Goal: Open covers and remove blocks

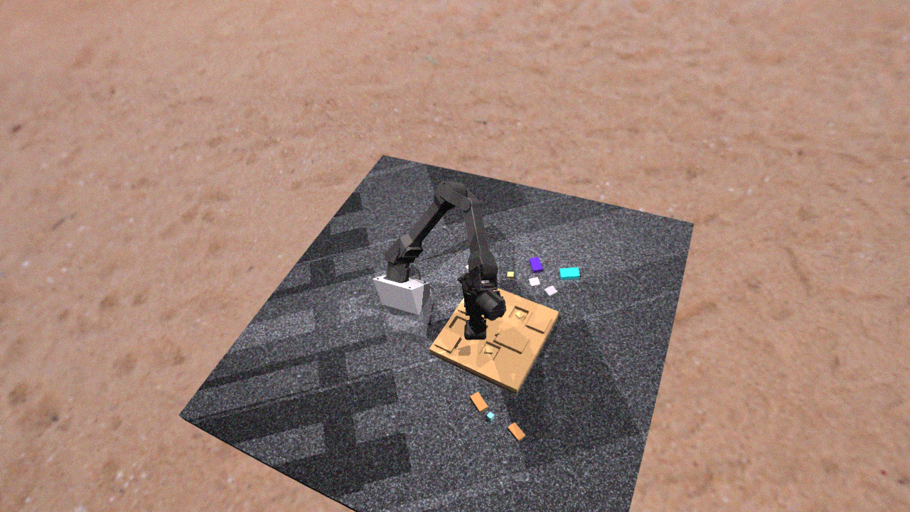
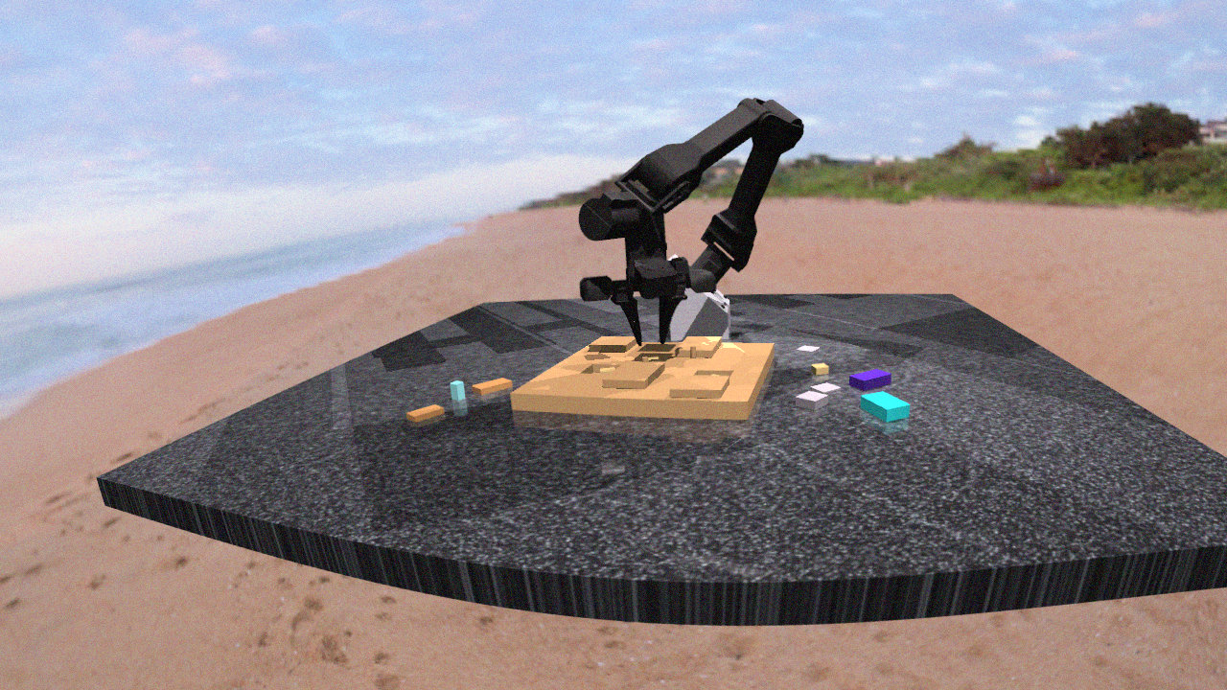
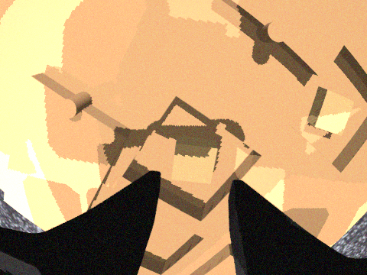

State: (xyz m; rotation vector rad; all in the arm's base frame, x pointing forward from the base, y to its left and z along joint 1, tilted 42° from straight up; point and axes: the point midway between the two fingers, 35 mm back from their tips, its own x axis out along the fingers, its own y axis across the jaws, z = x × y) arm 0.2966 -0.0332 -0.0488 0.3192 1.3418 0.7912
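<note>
Right now the tan puzzle board is 5 cm ahead of my gripper tip, 2 cm below it and 1 cm to the left of it. From my gripper tip the other things lie so: purple block (31 cm to the left, 10 cm ahead, 3 cm below); small cyan block (25 cm to the right, 13 cm ahead, 3 cm below).
</note>
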